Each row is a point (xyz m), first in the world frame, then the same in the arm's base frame.
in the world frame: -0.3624 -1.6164 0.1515
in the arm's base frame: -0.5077 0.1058 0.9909
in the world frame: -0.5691 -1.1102 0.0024
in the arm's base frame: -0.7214 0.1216 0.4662
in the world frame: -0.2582 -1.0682 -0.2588
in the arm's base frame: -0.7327 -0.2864 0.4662
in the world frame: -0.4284 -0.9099 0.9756
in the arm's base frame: 0.1419 0.5930 0.2675
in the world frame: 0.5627 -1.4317 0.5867
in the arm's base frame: 0.4150 -0.3649 0.9108
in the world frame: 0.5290 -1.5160 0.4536
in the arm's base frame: 0.2845 -0.4122 0.9927
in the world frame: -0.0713 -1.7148 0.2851
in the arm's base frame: -0.2295 -0.0280 1.1211
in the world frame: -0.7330 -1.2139 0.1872
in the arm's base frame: -0.6834 0.3744 0.5464
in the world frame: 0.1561 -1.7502 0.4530
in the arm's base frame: 0.0403 -0.0976 1.1806
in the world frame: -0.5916 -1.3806 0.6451
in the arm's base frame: -0.2467 0.5649 0.7209
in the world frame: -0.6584 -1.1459 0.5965
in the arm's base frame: -0.3118 0.5623 0.4808
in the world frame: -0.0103 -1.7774 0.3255
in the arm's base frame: -0.1640 -0.0440 1.1898
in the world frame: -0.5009 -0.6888 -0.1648
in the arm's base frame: -0.7852 -0.0790 0.0589
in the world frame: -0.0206 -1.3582 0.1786
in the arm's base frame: -0.2603 -0.1707 0.7750
